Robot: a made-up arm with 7 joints.
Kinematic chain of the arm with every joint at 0, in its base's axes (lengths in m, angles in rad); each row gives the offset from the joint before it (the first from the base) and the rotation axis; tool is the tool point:
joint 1: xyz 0 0 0 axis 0 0.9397 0.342
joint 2: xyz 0 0 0 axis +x
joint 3: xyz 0 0 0 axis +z
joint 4: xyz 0.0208 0 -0.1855 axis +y
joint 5: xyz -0.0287 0 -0.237 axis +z
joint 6: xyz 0 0 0 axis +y
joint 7: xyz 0 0 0 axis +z
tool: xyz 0 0 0
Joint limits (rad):
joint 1: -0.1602..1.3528
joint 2: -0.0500..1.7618
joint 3: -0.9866..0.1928
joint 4: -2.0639..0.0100
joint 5: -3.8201..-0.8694
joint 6: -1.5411..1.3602
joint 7: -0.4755..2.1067
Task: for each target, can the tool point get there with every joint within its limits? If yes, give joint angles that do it. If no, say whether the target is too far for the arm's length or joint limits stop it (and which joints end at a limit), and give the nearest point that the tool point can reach.
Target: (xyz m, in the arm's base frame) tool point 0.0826 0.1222 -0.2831
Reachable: yes | joints 0.4108 1.1534 -0.6990 -1.6898 -3.3398 -0.2832 1.7212
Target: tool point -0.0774 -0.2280 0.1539
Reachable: no: joint limits stop it (at a limit: joint 1, joint 2, joint 3, joint 4) | nearest point 0.1343 -0.2149 -0.0681 | short by 0.307 m
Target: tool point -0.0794 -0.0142 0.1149
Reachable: no: joint limits stop it (at a limit: joint 1, joint 2, joint 3, joint 4) | nearest point -0.1817 0.1222 -0.1445 | short by 0.310 m
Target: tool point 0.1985 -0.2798 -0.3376
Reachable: no: too far | nearest point 0.1542 -0.2044 -0.2913 | short by 0.099 m
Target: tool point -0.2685 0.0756 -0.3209
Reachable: yes | joints 0.7598 0.2800 -0.2974 -0.1686 -2.8175 -0.1713 1.2175
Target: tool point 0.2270 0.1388 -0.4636
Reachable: no: too far | nearest point 0.1701 0.1109 -0.3699 | short by 0.113 m
